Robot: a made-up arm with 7 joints.
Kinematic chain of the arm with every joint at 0, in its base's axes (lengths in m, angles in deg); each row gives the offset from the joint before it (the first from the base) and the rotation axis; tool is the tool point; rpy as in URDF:
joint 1: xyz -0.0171 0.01 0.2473 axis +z
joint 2: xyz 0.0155 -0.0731 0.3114 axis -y
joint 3: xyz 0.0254 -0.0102 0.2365 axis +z
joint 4: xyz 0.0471 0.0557 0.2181 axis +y
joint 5: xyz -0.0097 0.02 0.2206 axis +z
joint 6: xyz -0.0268 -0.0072 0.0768 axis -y
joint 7: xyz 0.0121 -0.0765 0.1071 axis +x
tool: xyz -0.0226 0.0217 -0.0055 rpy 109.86 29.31 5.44
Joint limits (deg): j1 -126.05..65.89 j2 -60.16..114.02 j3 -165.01..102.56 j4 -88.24..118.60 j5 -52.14..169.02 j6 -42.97..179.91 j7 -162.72..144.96
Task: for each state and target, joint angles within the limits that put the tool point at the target. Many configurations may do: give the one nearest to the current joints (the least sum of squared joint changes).
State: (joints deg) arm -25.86 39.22 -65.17 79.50 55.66 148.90 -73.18
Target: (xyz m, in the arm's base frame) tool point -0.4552 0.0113 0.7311
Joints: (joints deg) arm -48.35 66.10 -84.68 108.06 62.58 151.03 -76.21
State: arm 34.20 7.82 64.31 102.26 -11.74 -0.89 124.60
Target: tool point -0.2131 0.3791 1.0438
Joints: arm 54.01 -1.11 73.74 95.78 -16.43 2.63 123.26
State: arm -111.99 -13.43 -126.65 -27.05 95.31 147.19 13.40
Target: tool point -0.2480 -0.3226 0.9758
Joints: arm -126.05 -32.43 -131.46 -68.50 78.25 153.23 16.85
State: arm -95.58 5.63 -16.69 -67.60 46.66 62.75 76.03
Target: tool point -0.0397 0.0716 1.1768
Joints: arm -95.93 -18.41 -26.26 -63.06 47.39 63.09 75.24
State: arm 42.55 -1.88 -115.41 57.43 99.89 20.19 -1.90
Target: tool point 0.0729 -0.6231 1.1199
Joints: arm 61.60 38.88 -114.88 30.76 104.51 4.15 11.76
